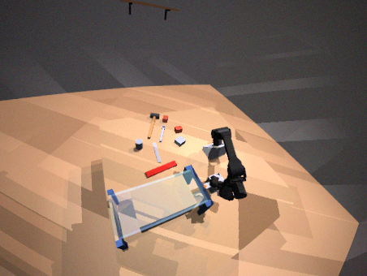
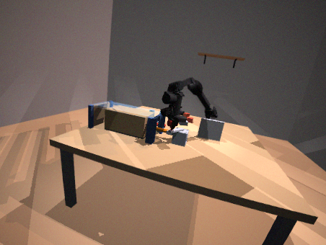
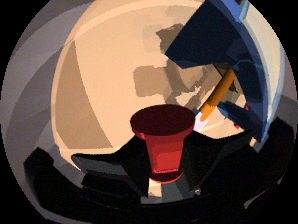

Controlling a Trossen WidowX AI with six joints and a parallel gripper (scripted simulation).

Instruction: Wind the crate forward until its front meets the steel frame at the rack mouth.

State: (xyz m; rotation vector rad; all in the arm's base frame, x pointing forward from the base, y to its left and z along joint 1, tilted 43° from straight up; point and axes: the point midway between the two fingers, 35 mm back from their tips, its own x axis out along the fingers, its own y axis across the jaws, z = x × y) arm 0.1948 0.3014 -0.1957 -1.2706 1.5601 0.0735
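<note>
The red grip lies 20 mm above my gripper tip. The rest, counted from my gripper tip: blue frame (120 mm ahead, 80 mm to the right, 10 mm below); grey winch (60 mm behind, 100 mm to the right, 80 mm below); winch handle (20 mm behind, 30 mm to the right, 10 mm below).
</note>
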